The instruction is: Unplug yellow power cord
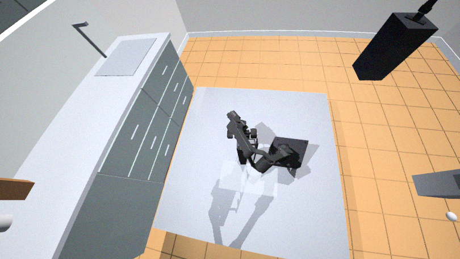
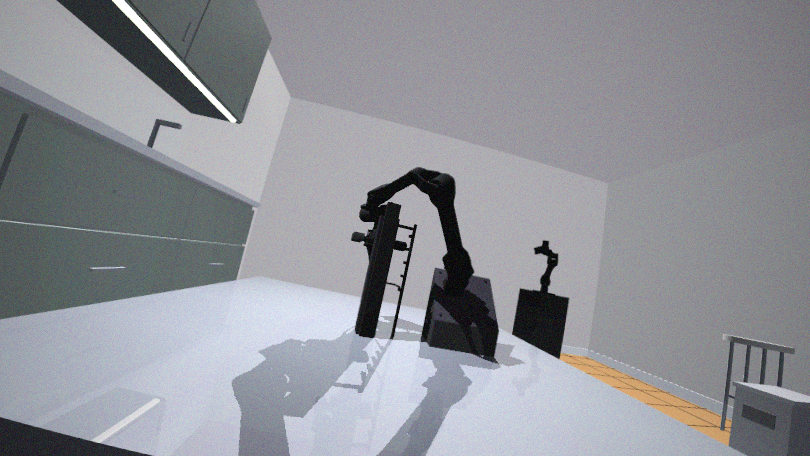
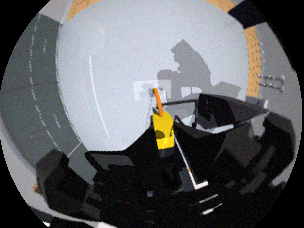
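Now: gripper tip 3 cm to the right of the yellow plug.
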